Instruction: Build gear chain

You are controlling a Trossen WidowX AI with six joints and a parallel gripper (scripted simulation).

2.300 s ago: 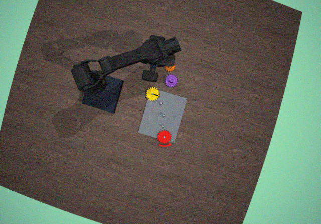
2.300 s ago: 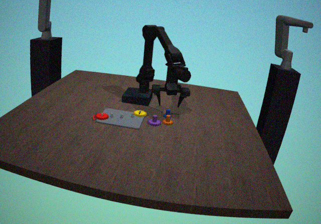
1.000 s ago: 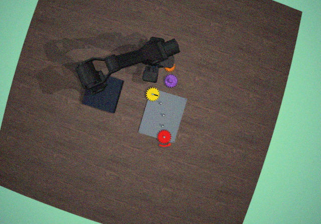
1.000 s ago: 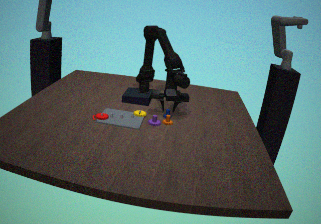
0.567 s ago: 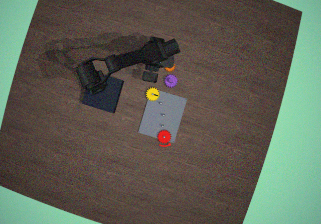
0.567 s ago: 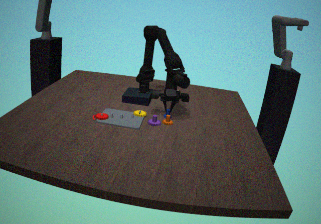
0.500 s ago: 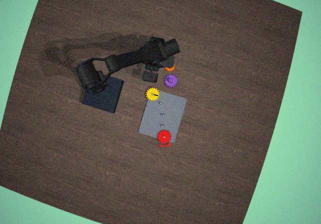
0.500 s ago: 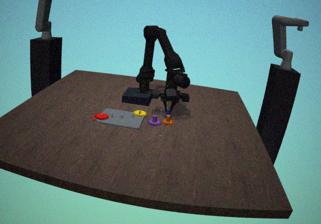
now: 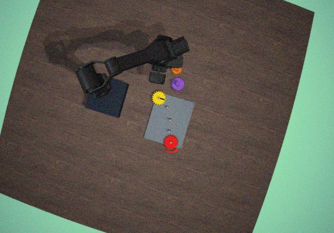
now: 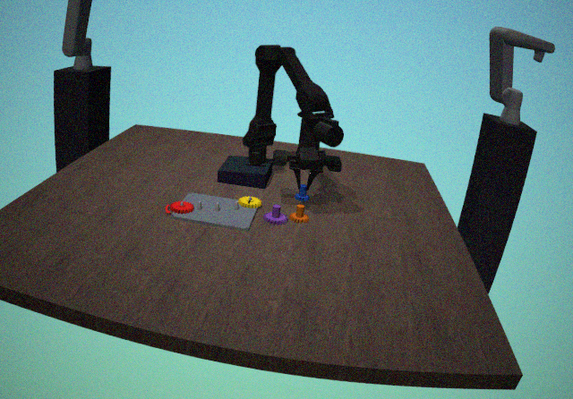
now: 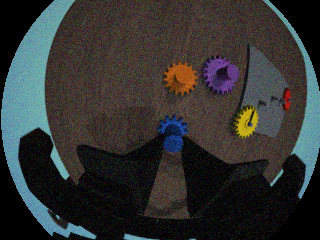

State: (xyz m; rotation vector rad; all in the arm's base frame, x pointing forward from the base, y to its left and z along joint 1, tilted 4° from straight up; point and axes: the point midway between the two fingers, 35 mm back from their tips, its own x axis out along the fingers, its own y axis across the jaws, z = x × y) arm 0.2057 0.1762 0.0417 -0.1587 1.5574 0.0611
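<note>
The red gear is 31 cm to the right of my gripper tip, 15 cm ahead of it and 4 cm below it. From my gripper tip the other things lie so: blue gear: 1 cm below; purple gear: 10 cm ahead, 6 cm to the right, 4 cm below; orange gear: 7 cm ahead, 4 cm below.
</note>
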